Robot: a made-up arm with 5 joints.
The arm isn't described. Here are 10 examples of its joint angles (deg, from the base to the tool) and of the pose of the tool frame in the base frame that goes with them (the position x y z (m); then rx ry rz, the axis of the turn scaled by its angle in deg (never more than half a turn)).
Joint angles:
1: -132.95 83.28 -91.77 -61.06 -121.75
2: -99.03 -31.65 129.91 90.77 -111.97
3: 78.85 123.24 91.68 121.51 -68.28
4: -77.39 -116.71 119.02 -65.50 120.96
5: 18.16 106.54 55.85 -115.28 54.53
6: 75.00 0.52 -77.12 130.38 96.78
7: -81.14 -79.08 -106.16 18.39 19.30
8: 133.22 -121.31 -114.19 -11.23 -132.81
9: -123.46 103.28 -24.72 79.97 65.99
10: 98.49 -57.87 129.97 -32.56 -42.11
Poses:
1: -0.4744 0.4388 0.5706 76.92 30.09 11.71
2: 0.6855 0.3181 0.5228 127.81 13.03 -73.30
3: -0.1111 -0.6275 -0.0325 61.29 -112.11 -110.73
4: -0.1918 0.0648 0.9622 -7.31 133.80 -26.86
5: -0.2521 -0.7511 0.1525 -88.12 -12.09 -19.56
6: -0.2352 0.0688 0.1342 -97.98 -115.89 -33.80
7: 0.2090 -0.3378 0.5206 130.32 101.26 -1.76
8: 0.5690 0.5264 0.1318 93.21 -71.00 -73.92
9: -0.2006 0.1780 0.4022 4.21 49.97 167.45
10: 0.4135 -0.0623 -0.0396 -59.30 -157.24 -26.15
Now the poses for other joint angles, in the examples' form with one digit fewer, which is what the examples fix.
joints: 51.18 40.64 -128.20 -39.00 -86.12
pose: -0.508 0.147 -0.051 -90.3 96.3 -31.3
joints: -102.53 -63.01 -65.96 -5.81 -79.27
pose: 0.423 -0.227 -0.094 -51.9 -61.3 63.8
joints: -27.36 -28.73 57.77 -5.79 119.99
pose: 0.051 -0.180 0.613 -116.4 77.3 24.4
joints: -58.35 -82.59 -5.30 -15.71 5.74
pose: 0.217 -0.210 -0.031 -50.2 -50.3 -89.9
